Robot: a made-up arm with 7 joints. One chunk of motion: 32 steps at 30 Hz.
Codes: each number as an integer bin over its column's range. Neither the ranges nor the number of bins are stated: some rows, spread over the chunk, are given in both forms.
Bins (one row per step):
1: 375 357 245 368 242 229
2: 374 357 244 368 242 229
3: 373 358 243 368 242 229
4: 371 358 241 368 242 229
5: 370 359 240 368 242 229
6: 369 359 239 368 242 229
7: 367 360 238 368 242 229
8: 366 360 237 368 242 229
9: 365 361 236 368 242 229
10: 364 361 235 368 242 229
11: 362 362 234 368 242 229
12: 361 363 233 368 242 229
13: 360 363 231 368 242 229
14: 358 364 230 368 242 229
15: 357 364 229 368 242 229
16: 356 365 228 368 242 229
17: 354 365 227 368 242 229
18: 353 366 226 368 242 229
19: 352 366 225 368 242 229
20: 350 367 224 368 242 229
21: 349 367 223 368 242 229
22: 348 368 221 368 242 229
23: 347 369 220 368 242 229
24: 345 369 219 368 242 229
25: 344 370 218 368 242 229
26: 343 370 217 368 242 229
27: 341 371 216 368 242 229
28: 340 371 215 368 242 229
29: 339 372 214 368 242 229
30: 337 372 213 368 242 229
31: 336 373 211 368 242 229
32: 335 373 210 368 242 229
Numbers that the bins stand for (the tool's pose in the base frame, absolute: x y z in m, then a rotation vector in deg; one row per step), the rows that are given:
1: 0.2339 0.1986 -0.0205 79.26 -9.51 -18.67
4: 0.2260 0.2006 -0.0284 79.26 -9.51 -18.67
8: 0.2162 0.2045 -0.0362 79.26 -9.51 -18.67
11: 0.2084 0.2084 -0.0421 79.26 -9.51 -18.67
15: 0.1986 0.2123 -0.0519 79.26 -9.51 -18.67
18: 0.1908 0.2162 -0.0577 79.26 -9.51 -18.67
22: 0.1810 0.2202 -0.0675 79.26 -9.51 -18.67
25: 0.1732 0.2241 -0.0734 79.26 -9.51 -18.67
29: 0.1634 0.2280 -0.0812 79.26 -9.51 -18.67
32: 0.1556 0.2299 -0.0890 79.26 -9.51 -18.67
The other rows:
2: 0.2319 0.1986 -0.0225 79.26 -9.51 -18.67
3: 0.2299 0.2006 -0.0245 79.26 -9.51 -18.67
5: 0.2241 0.2025 -0.0303 79.26 -9.51 -18.67
6: 0.2221 0.2025 -0.0323 79.26 -9.51 -18.67
7: 0.2182 0.2045 -0.0342 79.26 -9.51 -18.67
9: 0.2143 0.2065 -0.0382 79.26 -9.51 -18.67
10: 0.2123 0.2065 -0.0401 79.26 -9.51 -18.67
12: 0.2065 0.2104 -0.0440 79.26 -9.51 -18.67
13: 0.2045 0.2104 -0.0479 79.26 -9.51 -18.67
14: 0.2006 0.2123 -0.0499 79.26 -9.51 -18.67
16: 0.1967 0.2143 -0.0538 79.26 -9.51 -18.67
17: 0.1928 0.2143 -0.0558 79.26 -9.51 -18.67
19: 0.1888 0.2162 -0.0597 79.26 -9.51 -18.67
20: 0.1849 0.2182 -0.0616 79.26 -9.51 -18.67
21: 0.1830 0.2182 -0.0636 79.26 -9.51 -18.67
23: 0.1791 0.2221 -0.0695 79.26 -9.51 -18.67
24: 0.1751 0.2221 -0.0714 79.26 -9.51 -18.67
26: 0.1712 0.2241 -0.0753 79.26 -9.51 -18.67
27: 0.1673 0.2260 -0.0773 79.26 -9.51 -18.67
28: 0.1654 0.2260 -0.0793 79.26 -9.51 -18.67
30: 0.1595 0.2280 -0.0832 79.26 -9.51 -18.67
31: 0.1575 0.2299 -0.0871 79.26 -9.51 -18.67

